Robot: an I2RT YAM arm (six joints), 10 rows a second.
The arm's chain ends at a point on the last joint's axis. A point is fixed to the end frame.
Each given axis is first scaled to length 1.
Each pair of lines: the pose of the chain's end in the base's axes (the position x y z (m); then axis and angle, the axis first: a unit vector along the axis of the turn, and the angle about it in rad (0 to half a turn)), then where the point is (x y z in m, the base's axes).
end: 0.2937 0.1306 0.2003 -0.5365 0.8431 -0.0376 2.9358
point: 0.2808 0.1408 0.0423
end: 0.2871 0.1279 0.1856 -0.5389 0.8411 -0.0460 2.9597
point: 0.2725 0.1337 0.0275
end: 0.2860 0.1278 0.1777 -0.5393 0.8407 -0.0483 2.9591
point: 0.2718 0.1330 0.0195
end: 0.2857 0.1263 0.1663 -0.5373 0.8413 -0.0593 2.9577
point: 0.2736 0.1289 0.0079
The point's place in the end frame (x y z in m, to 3 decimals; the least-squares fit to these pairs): 0.017 0.043 0.152
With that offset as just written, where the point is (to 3 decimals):
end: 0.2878 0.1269 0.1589 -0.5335 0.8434 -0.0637 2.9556
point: 0.277 0.129 0.000
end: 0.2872 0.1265 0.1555 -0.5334 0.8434 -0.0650 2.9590
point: 0.276 0.128 -0.003
